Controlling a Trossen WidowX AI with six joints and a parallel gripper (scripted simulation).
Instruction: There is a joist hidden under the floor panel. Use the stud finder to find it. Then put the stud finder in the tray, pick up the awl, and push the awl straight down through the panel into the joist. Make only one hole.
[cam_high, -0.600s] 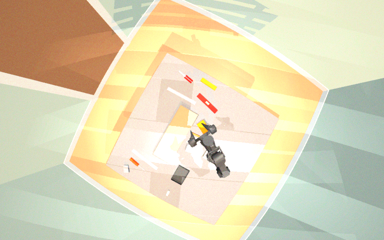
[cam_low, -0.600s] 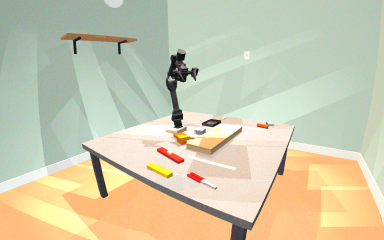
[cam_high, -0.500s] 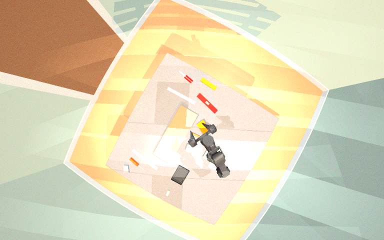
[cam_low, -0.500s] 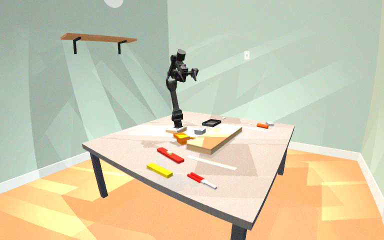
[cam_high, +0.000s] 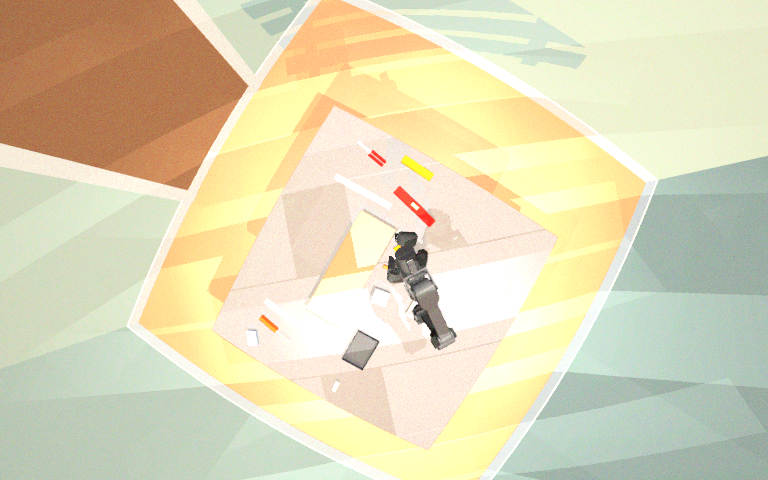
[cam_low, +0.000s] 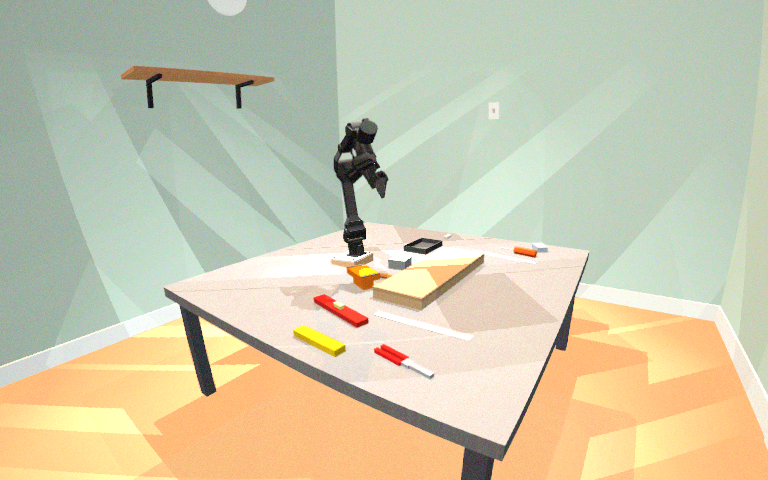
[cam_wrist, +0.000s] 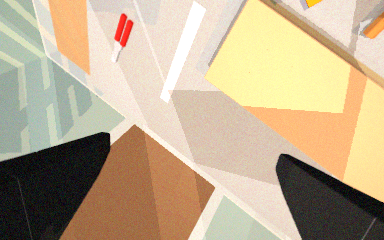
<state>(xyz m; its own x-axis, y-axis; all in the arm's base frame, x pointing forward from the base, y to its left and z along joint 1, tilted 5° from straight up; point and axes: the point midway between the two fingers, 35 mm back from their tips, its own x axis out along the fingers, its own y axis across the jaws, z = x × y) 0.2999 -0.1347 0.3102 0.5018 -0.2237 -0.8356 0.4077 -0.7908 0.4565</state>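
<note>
Right now my gripper tip is 100 mm past the stud finder and 310 mm above it. Also, from my gripper tip: grey block: 120 mm behind, 220 mm to the left, 310 mm below; awl: 110 mm behind, 80 mm to the left, 320 mm below; red level: 20 mm ahead, 200 mm to the right, 310 mm below.
</note>
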